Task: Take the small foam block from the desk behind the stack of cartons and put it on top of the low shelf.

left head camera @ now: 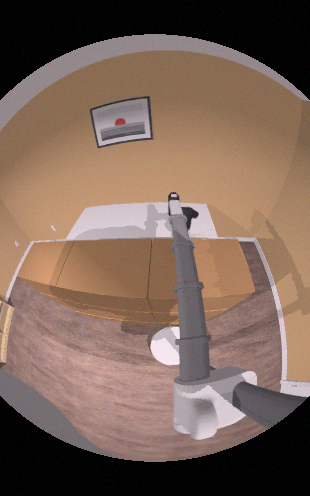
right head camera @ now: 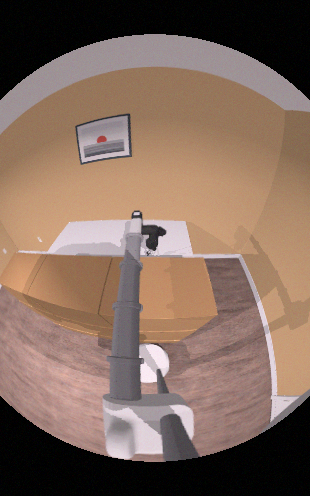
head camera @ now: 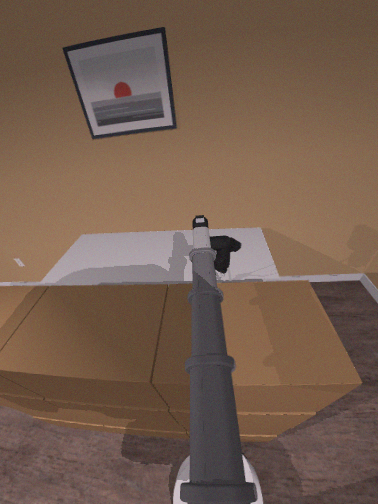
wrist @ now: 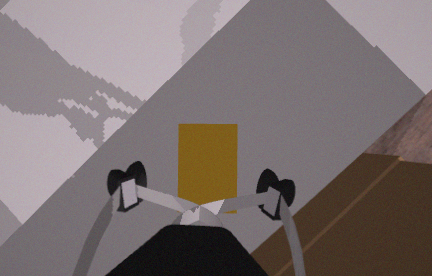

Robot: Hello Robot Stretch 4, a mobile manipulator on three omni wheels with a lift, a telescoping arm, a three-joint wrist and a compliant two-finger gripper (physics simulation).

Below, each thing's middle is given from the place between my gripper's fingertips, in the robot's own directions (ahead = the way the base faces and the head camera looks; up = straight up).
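Labels:
Framed picture (head camera: 123, 82): 460 mm to the left of my hand, 720 mm ahead of it, 870 mm above it. Small yellow foam block (wrist: 207, 153): 10 mm to the right of my hand and 40 mm below it.

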